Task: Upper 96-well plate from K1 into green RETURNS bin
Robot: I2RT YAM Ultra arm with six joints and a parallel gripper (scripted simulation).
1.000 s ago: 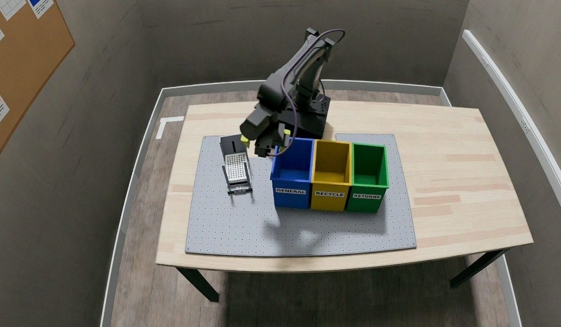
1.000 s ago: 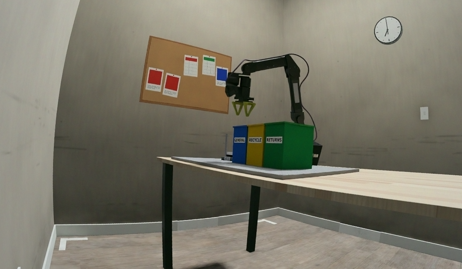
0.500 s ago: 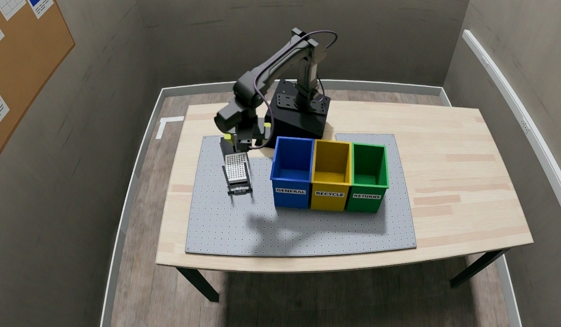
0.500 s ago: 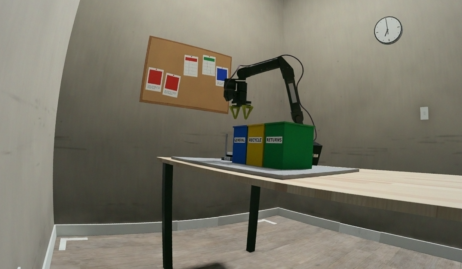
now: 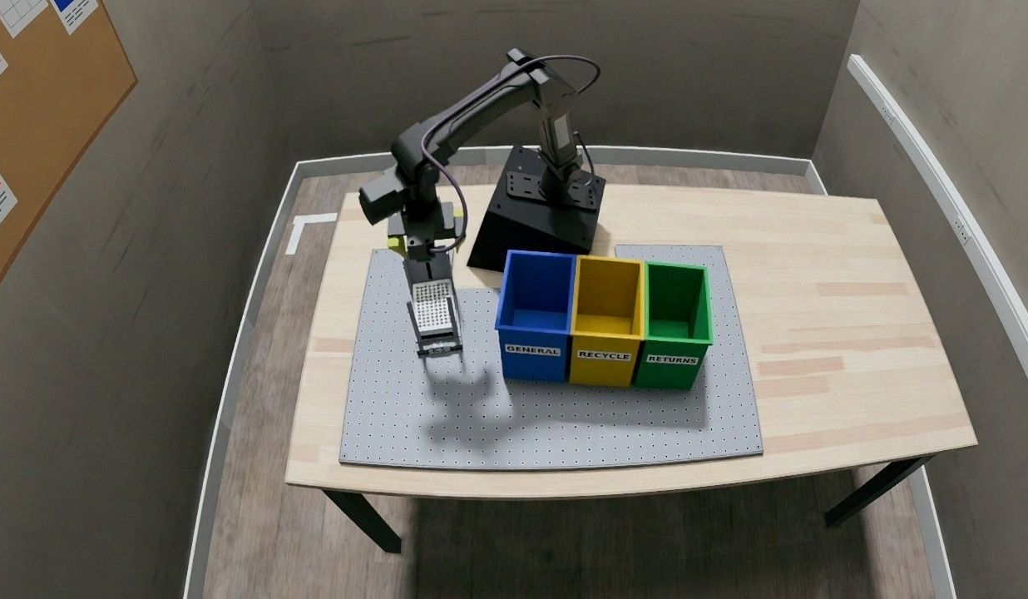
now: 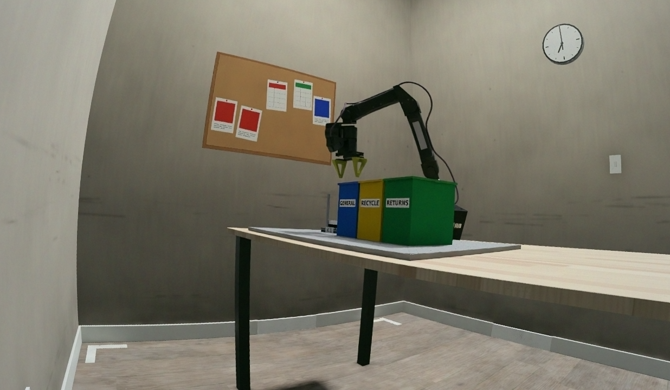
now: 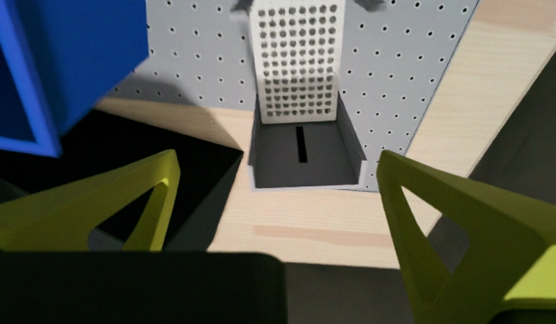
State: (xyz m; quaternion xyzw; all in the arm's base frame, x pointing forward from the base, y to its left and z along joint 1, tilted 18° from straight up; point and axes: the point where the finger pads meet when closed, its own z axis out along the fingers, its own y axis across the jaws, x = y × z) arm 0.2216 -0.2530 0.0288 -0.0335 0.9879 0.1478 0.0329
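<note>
Right now the white 96-well plate is 19 cm below my hand, 2 cm to the right of it and 1 cm behind it. The rest, counted from my hand: yellow recycle bin (32 cm to the left, 14 cm below, 8 cm ahead); then dark plate (20 cm below, 2 cm to the right, 1 cm behind); then blue general bin (19 cm to the left, 14 cm below, 6 cm ahead).
</note>
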